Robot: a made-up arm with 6 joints.
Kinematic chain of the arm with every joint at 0, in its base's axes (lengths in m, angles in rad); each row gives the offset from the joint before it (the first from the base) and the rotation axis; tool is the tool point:
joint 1: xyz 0 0 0.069 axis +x
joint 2: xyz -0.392 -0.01 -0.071 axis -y
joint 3: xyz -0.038 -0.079 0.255 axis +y
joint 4: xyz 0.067 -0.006 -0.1 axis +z
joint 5: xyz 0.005 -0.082 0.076 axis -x
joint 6: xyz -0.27 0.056 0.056 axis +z
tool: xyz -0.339 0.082 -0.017
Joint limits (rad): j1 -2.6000..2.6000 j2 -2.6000..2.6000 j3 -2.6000..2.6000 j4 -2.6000..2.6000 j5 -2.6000..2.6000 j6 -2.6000..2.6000
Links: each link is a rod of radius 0.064 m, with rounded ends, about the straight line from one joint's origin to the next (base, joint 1, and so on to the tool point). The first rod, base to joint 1, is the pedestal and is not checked.
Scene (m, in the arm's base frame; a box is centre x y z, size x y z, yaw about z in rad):
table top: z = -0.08
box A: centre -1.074 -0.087 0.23 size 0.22 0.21 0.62 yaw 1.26
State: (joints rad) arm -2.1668 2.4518 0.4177 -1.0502 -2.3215 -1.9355
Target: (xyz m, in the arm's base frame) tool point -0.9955 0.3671 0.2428
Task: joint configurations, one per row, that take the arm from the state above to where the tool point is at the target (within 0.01 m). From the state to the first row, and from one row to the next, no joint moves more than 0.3 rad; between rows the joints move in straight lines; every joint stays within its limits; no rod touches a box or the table.
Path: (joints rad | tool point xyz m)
1: -2.1749 2.2865 0.3709 -0.7621 -2.4143 -1.9138 | -0.6459 -0.2792 0.6384
2: -2.1831 2.1212 0.3242 -0.4739 -2.5072 -1.8921 | -0.6979 -0.1344 0.6572
3: -2.1912 1.9558 0.2774 -0.1858 -2.6000 -1.8704 | -0.7293 0.0276 0.6379
4: -2.3275 1.7582 0.4933 -0.2227 -2.5189 -1.7204 | -0.8396 0.1372 0.5830
5: -2.4637 1.5605 0.7091 -0.2596 -2.4377 -1.5705 | -0.9408 0.2602 0.4517
6: -2.6000 1.3628 0.9249 -0.2965 -2.3566 -1.4205 | -0.9955 0.3671 0.2428

